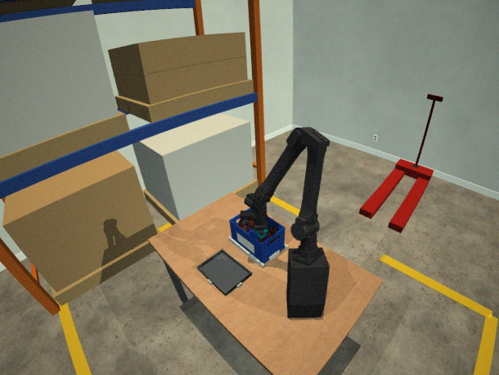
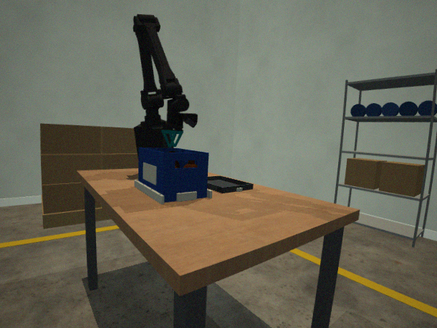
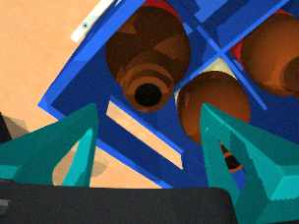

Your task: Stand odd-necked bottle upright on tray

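The crate lies 8 cm ahead of my hand, 5 cm to the right of it and 11 cm below it. From my hand the other things lie so: bottle: 18 cm ahead, 2 cm to the right, 10 cm below; then dark tray: 9 cm ahead, 23 cm to the left, 18 cm below.
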